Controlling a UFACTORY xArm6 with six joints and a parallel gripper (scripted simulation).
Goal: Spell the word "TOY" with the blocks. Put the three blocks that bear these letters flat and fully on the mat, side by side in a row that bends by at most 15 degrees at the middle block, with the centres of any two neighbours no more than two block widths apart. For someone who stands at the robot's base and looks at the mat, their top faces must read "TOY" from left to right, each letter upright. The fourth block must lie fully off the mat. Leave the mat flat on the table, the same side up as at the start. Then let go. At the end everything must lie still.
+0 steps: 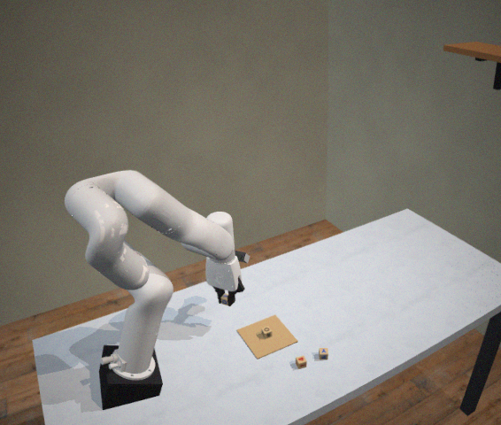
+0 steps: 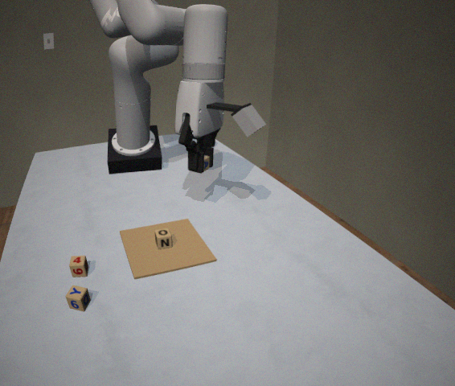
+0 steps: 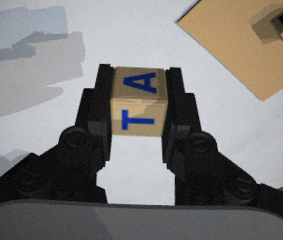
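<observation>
Right now my hand is 12 cm to the left of the tan mat, 12 cm above it and 6 cm short of it. Round my hand: Y block 30 cm to the right, 12 cm ahead, 11 cm below.
</observation>
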